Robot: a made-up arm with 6 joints.
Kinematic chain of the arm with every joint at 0, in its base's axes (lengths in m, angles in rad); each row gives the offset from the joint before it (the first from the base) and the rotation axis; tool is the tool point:
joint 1: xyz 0 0 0.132 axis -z
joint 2: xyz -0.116 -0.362 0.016 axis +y
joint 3: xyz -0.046 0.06 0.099 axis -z
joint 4: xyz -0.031 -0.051 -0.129 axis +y
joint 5: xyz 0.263 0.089 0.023 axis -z
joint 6: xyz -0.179 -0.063 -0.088 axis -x
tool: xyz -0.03 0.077 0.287
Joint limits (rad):
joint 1: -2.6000..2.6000
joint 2: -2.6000..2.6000
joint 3: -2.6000..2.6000
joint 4: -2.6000..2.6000
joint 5: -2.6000..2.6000
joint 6: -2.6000..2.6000
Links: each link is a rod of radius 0.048 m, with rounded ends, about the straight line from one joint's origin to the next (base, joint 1, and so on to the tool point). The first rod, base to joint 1, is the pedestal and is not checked.
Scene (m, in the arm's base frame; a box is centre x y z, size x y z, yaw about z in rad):
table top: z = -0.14
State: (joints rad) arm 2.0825 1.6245 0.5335 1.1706 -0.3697 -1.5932
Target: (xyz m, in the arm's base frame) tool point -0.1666 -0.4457 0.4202
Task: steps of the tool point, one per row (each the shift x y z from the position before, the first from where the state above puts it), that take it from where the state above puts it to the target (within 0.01 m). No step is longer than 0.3 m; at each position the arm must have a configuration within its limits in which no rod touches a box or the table.
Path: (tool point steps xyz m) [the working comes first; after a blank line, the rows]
Joints at the target: 0.6424 2.6000 0.7798 1.4420 -0.0269 -1.9115
Straight joint move there: clear.

1: -0.1370 -0.2120 0.0752
2: -0.0448 -0.2566 0.0485
3: 0.0609 -0.2532 0.0162
4: 0.1530 -0.2002 -0.0177
5: 0.2078 -0.1112 -0.0495

